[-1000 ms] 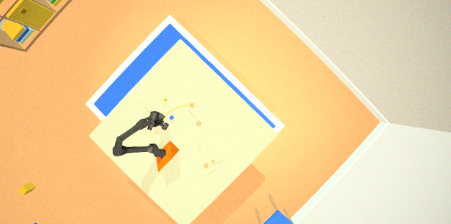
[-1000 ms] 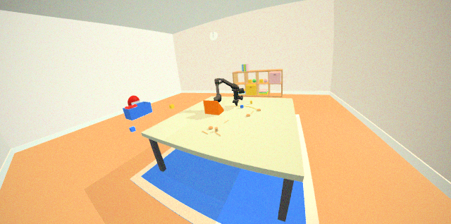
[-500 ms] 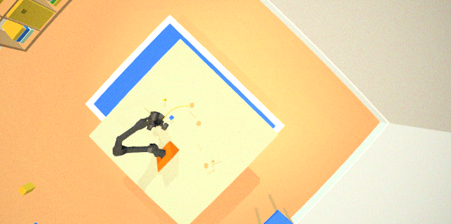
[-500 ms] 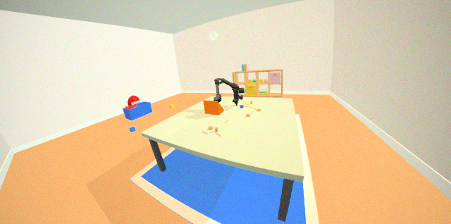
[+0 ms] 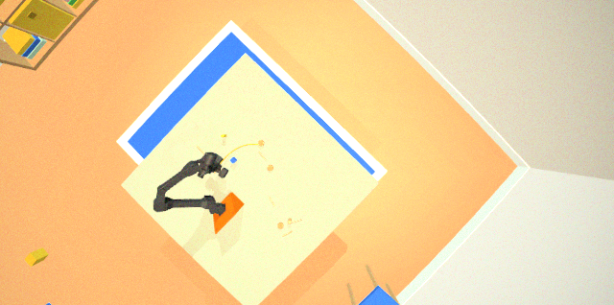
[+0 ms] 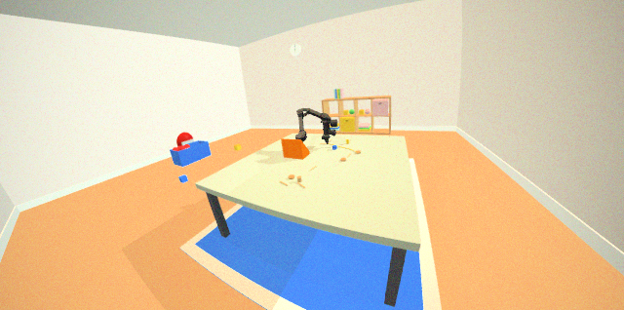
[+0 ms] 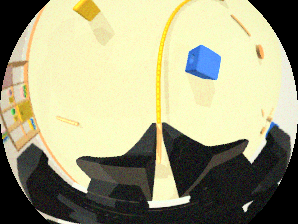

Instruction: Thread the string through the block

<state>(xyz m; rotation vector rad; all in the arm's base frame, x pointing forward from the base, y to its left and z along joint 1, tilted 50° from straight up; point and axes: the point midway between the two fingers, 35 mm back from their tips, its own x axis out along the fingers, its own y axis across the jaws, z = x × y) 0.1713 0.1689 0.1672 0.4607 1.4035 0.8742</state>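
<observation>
Now: gripper tip 80 mm short of the blue block, 40 mm to the left of it and 10 mm above it. Also, from my gripper tip: yellow cube (150 mm ahead, 130 mm to the left, 10 mm below).
</observation>
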